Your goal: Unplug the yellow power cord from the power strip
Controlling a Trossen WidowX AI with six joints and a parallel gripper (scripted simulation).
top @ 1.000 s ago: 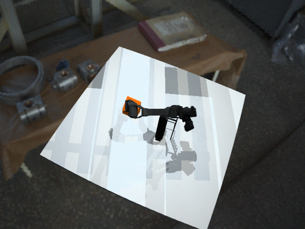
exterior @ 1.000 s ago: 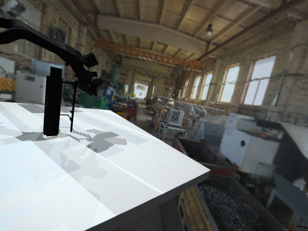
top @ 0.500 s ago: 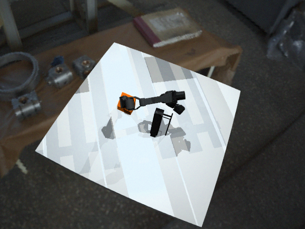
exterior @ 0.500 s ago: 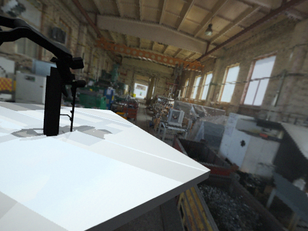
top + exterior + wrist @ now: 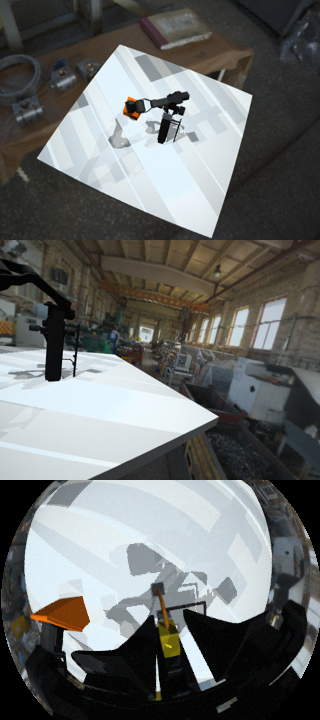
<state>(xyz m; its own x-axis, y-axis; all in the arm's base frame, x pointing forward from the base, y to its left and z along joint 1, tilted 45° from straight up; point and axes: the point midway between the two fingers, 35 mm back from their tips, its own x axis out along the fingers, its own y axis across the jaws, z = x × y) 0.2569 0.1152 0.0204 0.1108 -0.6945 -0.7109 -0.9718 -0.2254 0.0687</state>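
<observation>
The yellow plug lies 70 mm to the right of my gripper tip, 20 mm ahead of it and 10 mm below it.
</observation>
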